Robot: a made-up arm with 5 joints.
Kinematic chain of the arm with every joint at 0, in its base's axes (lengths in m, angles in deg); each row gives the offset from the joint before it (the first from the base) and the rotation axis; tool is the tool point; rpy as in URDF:
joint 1: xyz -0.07 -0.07 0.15 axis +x
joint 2: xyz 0.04 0.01 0 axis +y
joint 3: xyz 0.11 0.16 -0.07 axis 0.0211 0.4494 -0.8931
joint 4: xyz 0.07 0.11 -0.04 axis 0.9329 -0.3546 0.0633
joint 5: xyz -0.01 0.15 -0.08 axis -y
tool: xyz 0.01 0 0.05 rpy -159.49 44.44 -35.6
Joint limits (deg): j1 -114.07..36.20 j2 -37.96..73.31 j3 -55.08..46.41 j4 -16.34..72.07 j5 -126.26..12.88
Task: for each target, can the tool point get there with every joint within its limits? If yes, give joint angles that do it. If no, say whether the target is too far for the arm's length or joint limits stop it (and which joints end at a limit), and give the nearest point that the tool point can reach.
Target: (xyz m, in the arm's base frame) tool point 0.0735 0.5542 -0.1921
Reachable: no: too far | nearest point 0.0473 0.3962 -0.1055 | short by 0.182 m
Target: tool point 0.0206 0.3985 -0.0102
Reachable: yes | joints 5.13 39.52 -11.98 12.03 -45.77
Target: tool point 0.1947 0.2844 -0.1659
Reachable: yes | joints -13.50 23.12 19.47 39.14 -110.58
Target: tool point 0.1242 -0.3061 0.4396
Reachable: no: joint limits stop it (at a limit: joint 1, joint 2, joint 3, joint 4) | nearest point 0.2391 0.0486 0.4461 | short by 0.373 m
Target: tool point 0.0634 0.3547 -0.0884
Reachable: yes | joints 11.07 55.29 27.60 35.21 -56.31
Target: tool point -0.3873 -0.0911 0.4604
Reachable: no: joint limits stop it (at a limit: joint 1, joint 2, joint 3, joint 5) | nearest point -0.1129 0.2015 0.3865 | short by 0.408 m
